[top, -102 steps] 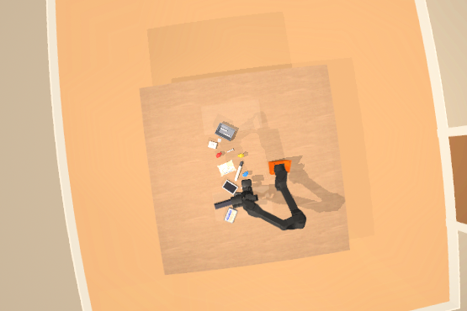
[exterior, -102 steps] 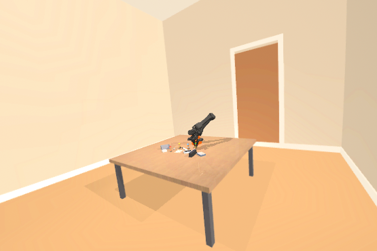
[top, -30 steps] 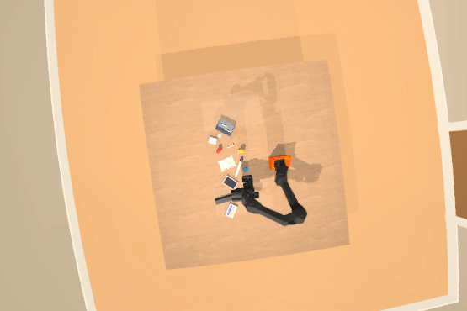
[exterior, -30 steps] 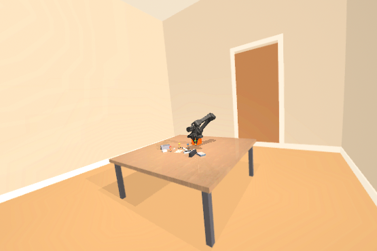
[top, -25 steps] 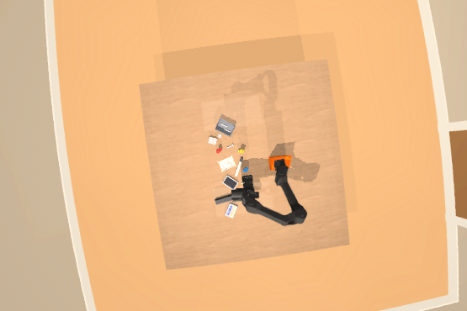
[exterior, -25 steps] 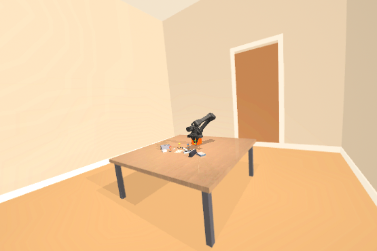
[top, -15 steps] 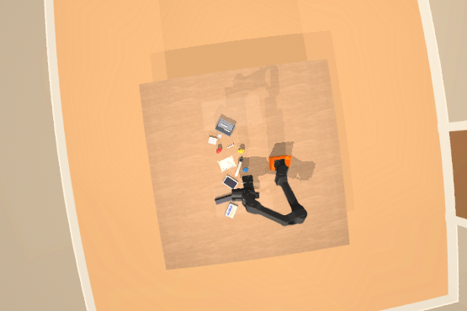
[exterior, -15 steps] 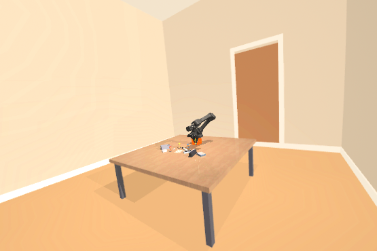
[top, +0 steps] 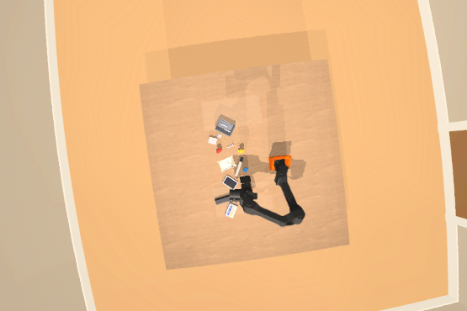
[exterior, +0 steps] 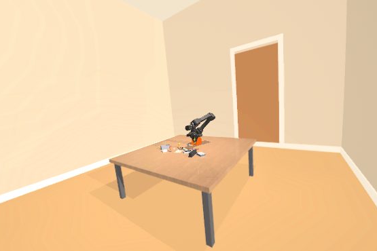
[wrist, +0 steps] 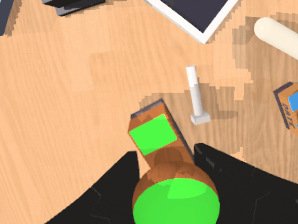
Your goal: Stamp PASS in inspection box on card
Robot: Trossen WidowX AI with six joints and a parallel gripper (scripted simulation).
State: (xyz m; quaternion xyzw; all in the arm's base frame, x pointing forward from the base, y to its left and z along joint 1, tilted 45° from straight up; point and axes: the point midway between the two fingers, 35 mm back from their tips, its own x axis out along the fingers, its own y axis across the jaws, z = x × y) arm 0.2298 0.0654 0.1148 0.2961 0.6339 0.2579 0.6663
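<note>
My gripper tip is 9 cm short of the ink pad, 9 cm above it and 5 cm to the left of it. From my gripper tip the other things lie so: black block (15 cm ahead, 8 cm below, 5 cm to the left); then white cylinder (16 cm to the right, 8 cm below, 1 cm ahead); then blue-knobbed stamp (12 cm to the right, 7 cm below, 2 cm behind).
</note>
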